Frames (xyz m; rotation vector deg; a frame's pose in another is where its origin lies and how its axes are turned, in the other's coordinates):
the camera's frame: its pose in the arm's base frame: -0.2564 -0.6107 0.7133 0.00 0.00 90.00
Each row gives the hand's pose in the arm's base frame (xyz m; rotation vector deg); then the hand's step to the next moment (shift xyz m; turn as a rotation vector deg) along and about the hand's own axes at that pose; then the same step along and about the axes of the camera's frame.
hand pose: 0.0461 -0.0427 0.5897 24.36 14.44 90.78
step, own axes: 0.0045 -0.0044 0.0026 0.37 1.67 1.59
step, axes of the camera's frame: 0.0045 -0.0050 0.0010 0.11 0.86 2.17
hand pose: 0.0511 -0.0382 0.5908 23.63 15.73 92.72
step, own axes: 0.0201 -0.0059 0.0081 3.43 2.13 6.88
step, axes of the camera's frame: 0.0200 -0.0077 0.0069 2.74 -0.79 7.45
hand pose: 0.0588 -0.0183 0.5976 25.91 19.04 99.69
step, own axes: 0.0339 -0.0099 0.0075 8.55 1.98 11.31
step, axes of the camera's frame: 0.0351 -0.0061 0.0061 7.68 -2.10 11.90
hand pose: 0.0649 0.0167 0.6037 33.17 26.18 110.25
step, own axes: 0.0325 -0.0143 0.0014 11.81 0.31 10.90
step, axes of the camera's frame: 0.0355 0.0002 -0.0006 11.31 -1.92 11.26
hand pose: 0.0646 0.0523 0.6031 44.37 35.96 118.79
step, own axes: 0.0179 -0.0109 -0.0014 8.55 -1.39 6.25
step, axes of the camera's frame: 0.0205 0.0039 -0.0028 8.80 -1.07 5.96
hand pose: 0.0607 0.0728 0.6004 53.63 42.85 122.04
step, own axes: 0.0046 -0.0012 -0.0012 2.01 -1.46 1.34
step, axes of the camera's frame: 0.0040 0.0029 0.0003 2.72 -0.55 0.51
